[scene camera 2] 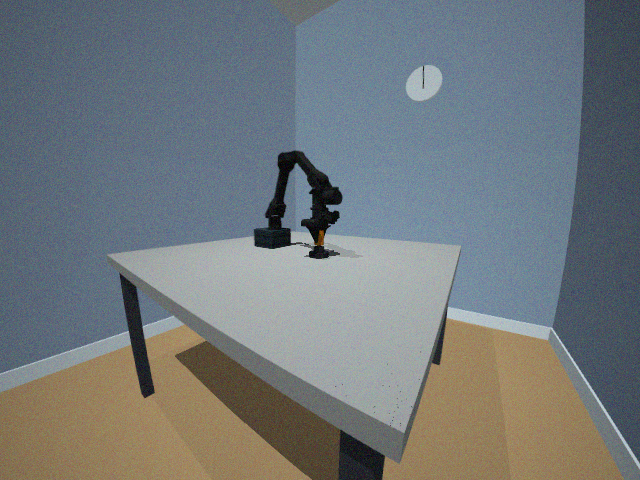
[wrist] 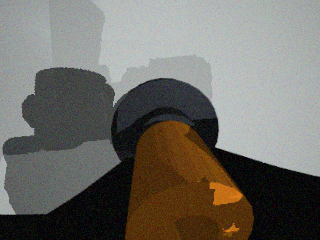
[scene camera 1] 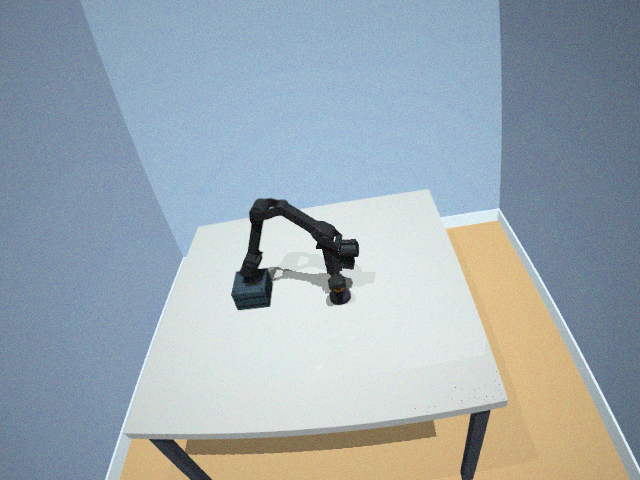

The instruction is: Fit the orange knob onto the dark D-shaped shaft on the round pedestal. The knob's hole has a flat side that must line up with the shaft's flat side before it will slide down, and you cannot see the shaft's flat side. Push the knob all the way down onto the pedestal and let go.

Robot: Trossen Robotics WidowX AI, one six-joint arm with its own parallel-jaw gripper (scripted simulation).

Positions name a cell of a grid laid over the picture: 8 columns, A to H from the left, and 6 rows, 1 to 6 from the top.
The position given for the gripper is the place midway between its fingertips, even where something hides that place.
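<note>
From scene camera 2 you get the gripper (scene camera 2: D4). The wrist view has the gripper (wrist: E5) too, plus an orange knob (wrist: E5) and a round pedestal (wrist: D3).
</note>
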